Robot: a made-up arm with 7 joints. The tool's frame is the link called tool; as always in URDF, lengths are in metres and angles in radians. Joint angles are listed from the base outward. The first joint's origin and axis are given. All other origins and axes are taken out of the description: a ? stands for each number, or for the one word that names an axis. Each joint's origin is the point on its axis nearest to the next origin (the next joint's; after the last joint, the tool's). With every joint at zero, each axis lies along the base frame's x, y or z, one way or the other. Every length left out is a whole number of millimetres.
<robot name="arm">
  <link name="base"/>
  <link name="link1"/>
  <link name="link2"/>
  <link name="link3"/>
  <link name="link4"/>
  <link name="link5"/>
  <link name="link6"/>
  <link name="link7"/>
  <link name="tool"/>
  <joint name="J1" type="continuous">
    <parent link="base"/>
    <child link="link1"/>
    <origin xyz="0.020 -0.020 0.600"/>
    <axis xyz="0 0 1"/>
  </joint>
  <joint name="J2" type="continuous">
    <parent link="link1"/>
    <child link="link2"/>
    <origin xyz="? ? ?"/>
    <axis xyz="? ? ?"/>
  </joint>
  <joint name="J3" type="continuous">
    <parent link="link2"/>
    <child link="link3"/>
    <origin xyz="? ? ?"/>
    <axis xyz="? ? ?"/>
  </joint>
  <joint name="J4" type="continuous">
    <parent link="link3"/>
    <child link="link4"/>
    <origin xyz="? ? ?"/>
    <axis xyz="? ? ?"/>
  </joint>
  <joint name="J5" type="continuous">
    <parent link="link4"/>
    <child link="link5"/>
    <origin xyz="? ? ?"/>
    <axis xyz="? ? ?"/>
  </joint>
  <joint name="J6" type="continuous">
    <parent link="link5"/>
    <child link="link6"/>
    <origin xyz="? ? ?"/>
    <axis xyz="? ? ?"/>
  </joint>
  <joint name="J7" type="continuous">
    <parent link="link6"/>
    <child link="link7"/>
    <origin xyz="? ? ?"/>
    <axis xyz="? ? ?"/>
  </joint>
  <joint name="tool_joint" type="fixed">
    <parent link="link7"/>
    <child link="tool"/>
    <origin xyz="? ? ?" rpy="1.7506 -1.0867 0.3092"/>
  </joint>
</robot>
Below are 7 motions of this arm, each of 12 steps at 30 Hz.
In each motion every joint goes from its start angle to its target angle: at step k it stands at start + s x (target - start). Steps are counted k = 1, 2, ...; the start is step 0. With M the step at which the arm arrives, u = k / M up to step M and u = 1 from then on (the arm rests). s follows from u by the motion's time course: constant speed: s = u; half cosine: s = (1 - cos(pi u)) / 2; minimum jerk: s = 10 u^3 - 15 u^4 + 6 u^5.
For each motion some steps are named. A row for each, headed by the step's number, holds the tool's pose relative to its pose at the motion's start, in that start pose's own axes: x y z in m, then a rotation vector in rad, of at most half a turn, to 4 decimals.
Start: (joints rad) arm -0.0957 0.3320 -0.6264 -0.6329 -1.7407 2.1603 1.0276
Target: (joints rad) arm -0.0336 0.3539 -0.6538 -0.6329 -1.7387 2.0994 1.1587
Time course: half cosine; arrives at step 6
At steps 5, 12:
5: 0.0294 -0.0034 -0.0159 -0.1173 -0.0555 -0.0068
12: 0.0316 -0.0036 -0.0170 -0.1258 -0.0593 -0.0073

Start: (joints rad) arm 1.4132 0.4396 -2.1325 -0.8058 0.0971 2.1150 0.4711
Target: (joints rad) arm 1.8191 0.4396 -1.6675 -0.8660 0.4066 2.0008 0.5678
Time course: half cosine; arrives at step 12
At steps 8, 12:
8: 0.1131 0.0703 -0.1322 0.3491 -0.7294 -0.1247
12: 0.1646 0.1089 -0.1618 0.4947 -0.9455 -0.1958

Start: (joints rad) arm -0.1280 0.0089 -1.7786 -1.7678 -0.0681 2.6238 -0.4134
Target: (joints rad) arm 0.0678 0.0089 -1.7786 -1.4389 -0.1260 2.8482 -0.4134
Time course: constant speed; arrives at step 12
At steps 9, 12:
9: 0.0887 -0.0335 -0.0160 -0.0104 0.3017 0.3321
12: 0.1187 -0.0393 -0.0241 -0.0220 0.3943 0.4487

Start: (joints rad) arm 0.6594 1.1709 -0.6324 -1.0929 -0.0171 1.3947 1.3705
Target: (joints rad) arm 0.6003 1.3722 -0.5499 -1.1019 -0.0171 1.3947 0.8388
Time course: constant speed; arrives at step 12
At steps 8, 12:
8: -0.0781 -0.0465 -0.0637 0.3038 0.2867 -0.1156
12: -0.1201 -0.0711 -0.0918 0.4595 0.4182 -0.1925

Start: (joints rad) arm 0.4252 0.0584 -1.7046 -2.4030 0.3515 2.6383 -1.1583
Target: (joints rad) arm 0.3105 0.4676 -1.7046 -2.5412 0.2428 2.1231 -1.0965
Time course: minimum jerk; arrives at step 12
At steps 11, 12:
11: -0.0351 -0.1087 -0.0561 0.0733 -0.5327 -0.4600
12: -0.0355 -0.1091 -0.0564 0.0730 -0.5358 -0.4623

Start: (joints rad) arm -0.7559 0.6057 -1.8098 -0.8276 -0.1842 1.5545 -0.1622
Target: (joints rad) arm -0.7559 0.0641 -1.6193 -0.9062 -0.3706 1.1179 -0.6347
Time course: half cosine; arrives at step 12
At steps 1, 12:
1: -0.0033 0.0009 0.0056 0.0094 -0.0080 -0.0064
12: -0.2593 0.0472 0.2609 0.6629 -0.4813 -0.1552

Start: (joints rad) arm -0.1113 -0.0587 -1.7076 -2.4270 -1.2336 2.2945 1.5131
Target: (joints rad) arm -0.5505 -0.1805 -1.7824 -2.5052 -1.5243 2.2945 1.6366
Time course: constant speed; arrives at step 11
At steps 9, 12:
9: -0.1261 -0.0083 0.1372 -0.2448 0.0013 -0.1706
12: -0.1541 0.0019 0.1652 -0.2968 -0.0013 -0.2072

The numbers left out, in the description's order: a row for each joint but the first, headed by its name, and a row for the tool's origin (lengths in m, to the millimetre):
J2: xyz -0.010 -0.040 0.000, axis 0 1 0
J3: xyz 0.020 0.000 0.550, axis 0 0 1
J4: xyz 0.150 0.000 0.000, axis 0 -1 0
J5: xyz -0.040 0.000 0.260, axis 0 0 1
J6: xyz -0.010 0.030 0.000, axis 0 -1 0
J7: xyz 0.040 0.000 0.010, axis 0 0 -1
tool: xyz -0.030 -0.020 0.000

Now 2 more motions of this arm.
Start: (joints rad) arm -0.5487 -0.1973 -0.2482 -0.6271 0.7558 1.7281 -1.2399
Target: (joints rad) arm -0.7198 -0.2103 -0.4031 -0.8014 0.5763 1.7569 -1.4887
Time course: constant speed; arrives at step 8
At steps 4, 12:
4: 0.0040 0.0363 -0.0017 0.0377 -0.0181 -0.2422
12: 0.0150 0.0742 -0.0078 0.0809 -0.0667 -0.4719

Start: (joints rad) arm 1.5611 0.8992 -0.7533 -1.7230 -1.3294 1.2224 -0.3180
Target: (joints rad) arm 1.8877 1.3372 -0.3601 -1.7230 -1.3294 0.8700 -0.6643
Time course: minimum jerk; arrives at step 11
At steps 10, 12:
10: 0.3687 0.0357 -0.3305 0.0660 0.4873 -0.5220
12: 0.3704 0.0351 -0.3331 0.0663 0.4894 -0.5262

